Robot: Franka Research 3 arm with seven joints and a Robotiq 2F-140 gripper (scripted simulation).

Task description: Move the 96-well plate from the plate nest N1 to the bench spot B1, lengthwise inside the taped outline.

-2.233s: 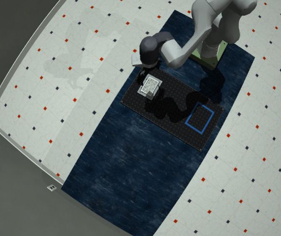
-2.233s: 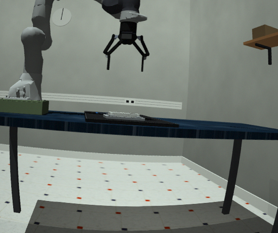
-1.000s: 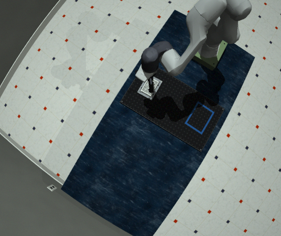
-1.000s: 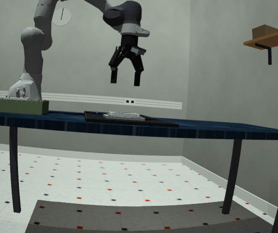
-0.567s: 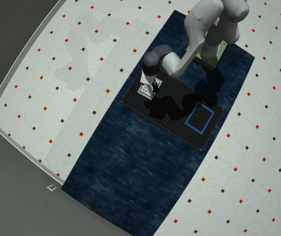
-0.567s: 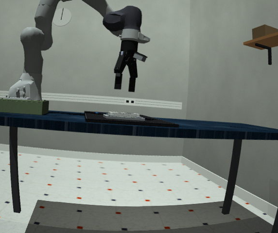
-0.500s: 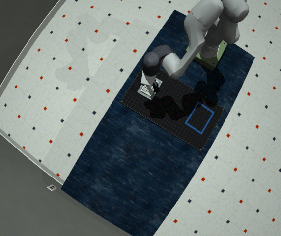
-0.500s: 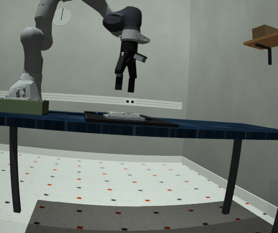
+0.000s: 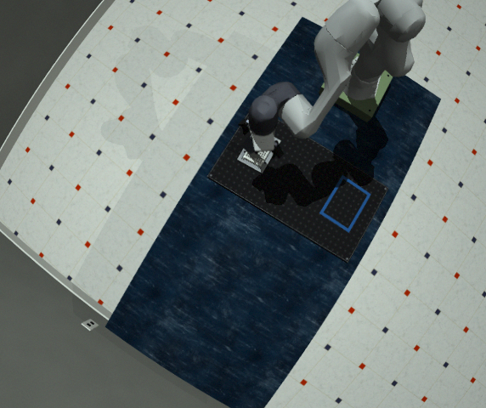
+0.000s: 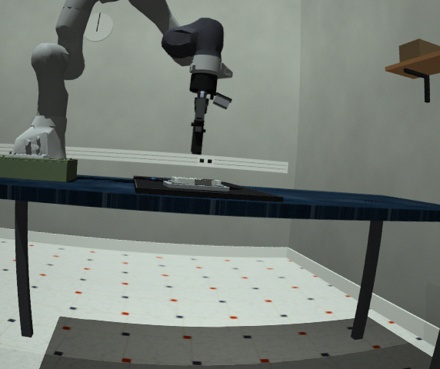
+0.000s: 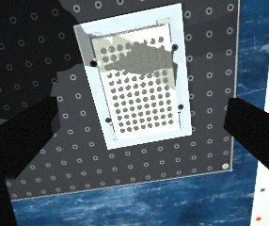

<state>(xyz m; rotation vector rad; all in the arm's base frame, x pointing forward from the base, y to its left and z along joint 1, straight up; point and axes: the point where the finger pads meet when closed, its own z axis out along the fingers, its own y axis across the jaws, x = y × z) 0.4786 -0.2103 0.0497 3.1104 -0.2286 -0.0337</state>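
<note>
Now: hand 8 cm above the white 96-well plate. Round my hand: plate nest N1: 10 cm below.
</note>
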